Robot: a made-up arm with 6 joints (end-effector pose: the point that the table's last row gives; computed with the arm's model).
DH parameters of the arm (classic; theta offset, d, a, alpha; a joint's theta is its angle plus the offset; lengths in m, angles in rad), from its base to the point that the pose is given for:
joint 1: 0 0.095 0 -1.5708
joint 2: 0.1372 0 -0.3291 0
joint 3: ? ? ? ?
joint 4: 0 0.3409 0 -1.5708
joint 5: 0 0 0.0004 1.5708
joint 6: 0 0.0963 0 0
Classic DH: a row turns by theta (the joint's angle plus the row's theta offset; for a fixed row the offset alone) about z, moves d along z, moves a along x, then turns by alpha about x.
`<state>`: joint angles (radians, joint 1 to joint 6).
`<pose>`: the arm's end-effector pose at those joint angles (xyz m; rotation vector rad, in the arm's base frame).
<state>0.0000 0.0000 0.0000 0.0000 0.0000 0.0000</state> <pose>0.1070 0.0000 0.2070 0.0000 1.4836 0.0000</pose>
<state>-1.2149 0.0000 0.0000 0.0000 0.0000 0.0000</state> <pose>0.0373 -0.1003 0.2070 0.8920 1.2832 -0.9734</pose>
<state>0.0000 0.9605 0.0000 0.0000 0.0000 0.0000</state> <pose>0.1531 0.0000 0.0715 0.0000 2.4441 0.0000</pose>
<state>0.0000 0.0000 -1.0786 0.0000 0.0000 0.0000</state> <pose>-0.1804 0.0000 0.5533 0.0000 0.4050 0.0000</pose>
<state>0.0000 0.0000 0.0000 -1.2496 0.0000 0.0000</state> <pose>0.1070 -0.0004 0.2072 -0.9169 1.2714 -1.0006</pose>
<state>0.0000 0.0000 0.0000 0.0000 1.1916 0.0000</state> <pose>0.0540 0.0000 0.1128 0.0000 2.6752 0.0000</pose>
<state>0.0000 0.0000 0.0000 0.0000 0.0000 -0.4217</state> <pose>0.1070 0.0000 0.2070 -0.3124 1.4598 -0.3410</pose>
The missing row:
joint 3: 1.3464 0 -0.0294 1.5708
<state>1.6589 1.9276 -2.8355 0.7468 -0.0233 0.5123</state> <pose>-0.0312 0.3669 0.7682 -0.1391 0.7987 2.8075</pose>
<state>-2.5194 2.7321 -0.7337 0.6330 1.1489 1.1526</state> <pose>-0.0923 -0.1303 -0.1608 -1.5008 1.1501 -1.2560</pose>
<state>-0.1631 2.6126 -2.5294 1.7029 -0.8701 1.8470</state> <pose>0.6862 -0.1866 0.2420 1.5728 -1.3158 1.7570</pose>
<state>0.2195 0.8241 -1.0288 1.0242 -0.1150 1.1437</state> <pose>0.2164 0.0390 0.5239 1.2958 0.7554 1.9643</pose>
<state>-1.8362 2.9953 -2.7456 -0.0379 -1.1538 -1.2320</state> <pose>-0.1865 -0.6989 0.1521 0.2064 0.8566 -2.9472</pose>
